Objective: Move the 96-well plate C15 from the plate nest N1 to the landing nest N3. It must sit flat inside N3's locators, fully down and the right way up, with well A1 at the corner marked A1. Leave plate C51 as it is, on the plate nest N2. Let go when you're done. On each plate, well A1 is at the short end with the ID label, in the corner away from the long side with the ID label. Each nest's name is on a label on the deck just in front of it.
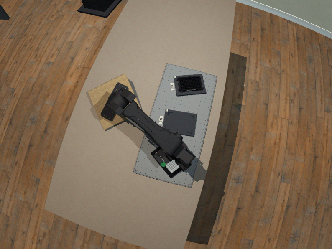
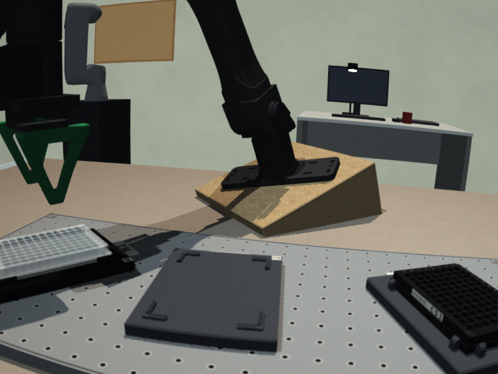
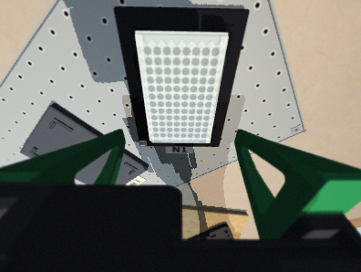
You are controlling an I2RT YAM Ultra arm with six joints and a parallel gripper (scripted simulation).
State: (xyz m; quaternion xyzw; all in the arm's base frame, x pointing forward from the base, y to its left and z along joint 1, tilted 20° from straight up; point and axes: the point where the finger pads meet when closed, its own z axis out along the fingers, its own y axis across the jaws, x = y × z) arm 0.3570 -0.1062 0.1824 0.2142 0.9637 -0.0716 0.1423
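The clear 96-well plate C15 lies 7 cm below my hand. Round my hand: grey landing nest N3: 3 cm behind, 19 cm to the left, 9 cm below; then black nest N1: 9 cm below; then black plate C51: 7 cm behind, 41 cm to the left, 7 cm below.
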